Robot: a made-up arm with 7 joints. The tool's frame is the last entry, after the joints.
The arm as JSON. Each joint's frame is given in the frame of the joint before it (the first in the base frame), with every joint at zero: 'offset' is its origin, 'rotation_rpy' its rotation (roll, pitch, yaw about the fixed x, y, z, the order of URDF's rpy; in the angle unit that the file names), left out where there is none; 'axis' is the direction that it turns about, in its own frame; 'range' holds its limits. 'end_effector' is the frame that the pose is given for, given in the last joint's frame.
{
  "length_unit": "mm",
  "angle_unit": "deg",
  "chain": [
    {
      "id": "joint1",
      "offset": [
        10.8,
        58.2,
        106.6
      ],
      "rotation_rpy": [
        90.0,
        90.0,
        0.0
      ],
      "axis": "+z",
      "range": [
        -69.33,
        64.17
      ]
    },
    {
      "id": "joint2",
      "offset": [
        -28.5,
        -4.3,
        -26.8
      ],
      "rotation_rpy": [
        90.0,
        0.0,
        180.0
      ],
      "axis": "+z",
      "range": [
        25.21,
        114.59
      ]
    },
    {
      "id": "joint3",
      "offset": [
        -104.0,
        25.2,
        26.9
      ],
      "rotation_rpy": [
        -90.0,
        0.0,
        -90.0
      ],
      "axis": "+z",
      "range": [
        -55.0,
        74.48
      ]
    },
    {
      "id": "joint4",
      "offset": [
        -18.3,
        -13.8,
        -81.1
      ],
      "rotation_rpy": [
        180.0,
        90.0,
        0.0
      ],
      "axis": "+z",
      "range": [
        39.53,
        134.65
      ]
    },
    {
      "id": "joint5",
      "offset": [
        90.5,
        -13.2,
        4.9
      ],
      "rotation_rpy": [
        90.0,
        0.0,
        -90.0
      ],
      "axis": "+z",
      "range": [
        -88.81,
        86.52
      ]
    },
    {
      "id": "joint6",
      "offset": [
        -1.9,
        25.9,
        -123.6
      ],
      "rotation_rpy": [
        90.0,
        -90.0,
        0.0
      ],
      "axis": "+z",
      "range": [
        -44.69,
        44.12
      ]
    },
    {
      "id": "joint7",
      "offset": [
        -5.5,
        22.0,
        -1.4
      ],
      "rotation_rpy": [
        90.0,
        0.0,
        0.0
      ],
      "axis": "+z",
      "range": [
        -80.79,
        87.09
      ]
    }
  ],
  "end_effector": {
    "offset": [
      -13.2,
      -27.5,
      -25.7
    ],
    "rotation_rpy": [
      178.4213,
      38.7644,
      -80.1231
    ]
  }
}
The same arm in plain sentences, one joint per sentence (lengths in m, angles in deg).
The arm has seven revolute joints in a row. What follows holds with every joint at zero, and every direction is one of the base frame's. Joint 1 lies 0.0108 m along +x and 0.0582 m along +y and 0.1066 m along +z from the base frame's origin and rotates about -y, from -69.33 to 64.17 deg. Joint 2 lies 0.0043 m along -x and 0.0268 m along +y and 0.0285 m along +z from joint 1 and rotates about +x, from 25.21 to 114.59 deg. Joint 3 lies 0.0269 m along +x and 0.0252 m along -y and 0.1040 m along -z from joint 2 and rotates about +z, from -55.00 to 74.48 deg. Joint 4 lies 0.0138 m along +x and 0.0183 m along -y and 0.0811 m along -z from joint 3 and rotates about -y, from 39.53 to 134.65 deg. Joint 5 lies 0.0132 m along -x and 0.0049 m along -y and 0.0905 m along -z from joint 4 and rotates about +z, from -88.81 to 86.52 deg. Joint 6 lies 0.0019 m along +x and 0.0259 m along -y and 0.1236 m along -z from joint 5 and rotates about +y, from -44.69 to 44.12 deg. Joint 7 lies 0.0220 m along +x and 0.0014 m along -y and 0.0055 m along -z from joint 6 and rotates about -x, from -80.79 to 87.09 deg. The tool frame, which is the frame that the pose is given for, lies 0.0257 m along +x and 0.0275 m along -y and 0.0132 m along -z from joint 7; its axes are the base frame's turned by roll -97.80, pitch -7.69 and yaw -50.82 deg (as in URDF: about the fixed x, then y, then z).
